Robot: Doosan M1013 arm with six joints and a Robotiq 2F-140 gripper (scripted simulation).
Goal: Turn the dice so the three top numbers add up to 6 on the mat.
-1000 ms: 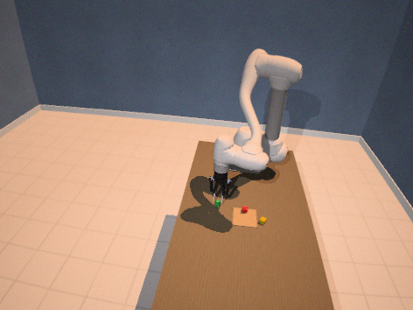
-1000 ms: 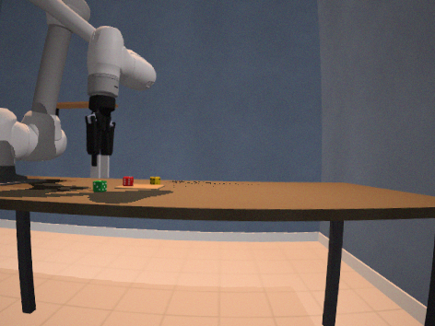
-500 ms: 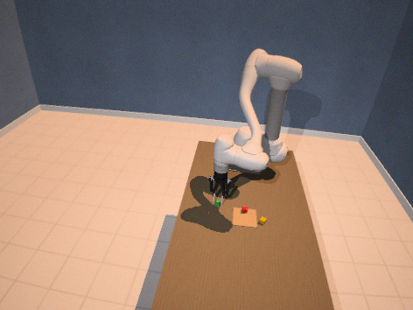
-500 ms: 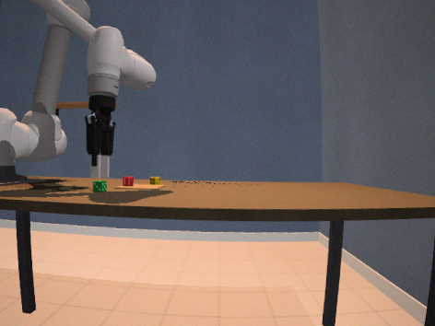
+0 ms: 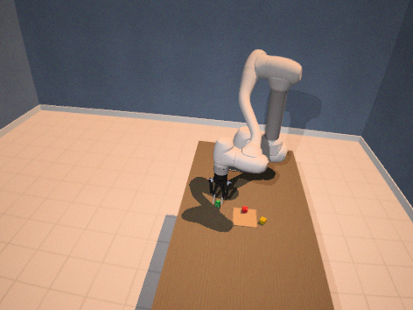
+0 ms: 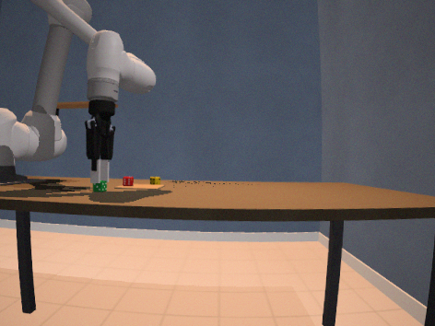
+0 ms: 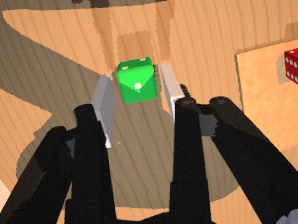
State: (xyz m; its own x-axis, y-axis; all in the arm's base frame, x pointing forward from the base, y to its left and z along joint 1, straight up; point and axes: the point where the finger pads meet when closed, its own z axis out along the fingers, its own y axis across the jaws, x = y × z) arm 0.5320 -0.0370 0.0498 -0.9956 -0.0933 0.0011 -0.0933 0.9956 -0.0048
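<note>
Now: the green die 40 mm below my hand. From my hand the other things lie so: yellow die: 40 mm ahead, 280 mm to the left, 40 mm below; then red die: 170 mm to the left, 40 mm below; then tan mat: 40 mm ahead, 180 mm to the left, 60 mm below.
</note>
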